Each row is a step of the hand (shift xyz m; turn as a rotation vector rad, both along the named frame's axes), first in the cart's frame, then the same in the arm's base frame.
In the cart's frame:
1: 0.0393 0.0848 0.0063 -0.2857 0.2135 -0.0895
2: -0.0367 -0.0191 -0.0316 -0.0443 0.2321 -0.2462
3: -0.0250 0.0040 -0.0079 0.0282 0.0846 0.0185
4: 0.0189 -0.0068 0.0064 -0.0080 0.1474 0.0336
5: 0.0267 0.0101 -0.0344 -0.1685 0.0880 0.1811
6: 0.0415 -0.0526 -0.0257 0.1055 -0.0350 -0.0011
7: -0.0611 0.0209 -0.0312 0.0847 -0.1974 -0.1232
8: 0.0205 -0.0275 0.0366 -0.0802 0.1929 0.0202
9: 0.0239 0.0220 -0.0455 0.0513 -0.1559 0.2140
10: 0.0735 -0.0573 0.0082 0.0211 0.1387 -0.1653
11: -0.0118 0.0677 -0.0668 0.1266 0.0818 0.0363
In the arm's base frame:
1: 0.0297 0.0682 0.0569 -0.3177 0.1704 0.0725
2: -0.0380 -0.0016 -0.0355 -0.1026 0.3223 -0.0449
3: -0.0261 0.0036 -0.0029 0.0204 0.0587 0.0666
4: 0.0202 -0.0059 0.0002 -0.0206 0.0916 0.1188
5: 0.0206 0.0335 -0.0212 -0.1525 -0.0723 0.2011
6: 0.0436 -0.0176 -0.0542 0.1078 -0.0082 -0.0259
7: -0.0667 0.0248 -0.0094 0.0902 -0.0619 -0.2221
8: 0.0281 -0.0401 0.0107 -0.0987 0.1225 0.1390
9: 0.0151 0.0490 -0.0223 0.0965 -0.2427 0.0674
10: 0.0801 -0.0366 -0.0317 -0.0168 0.2120 -0.0424
11: -0.0282 0.0911 -0.0092 0.1199 0.0625 0.0758

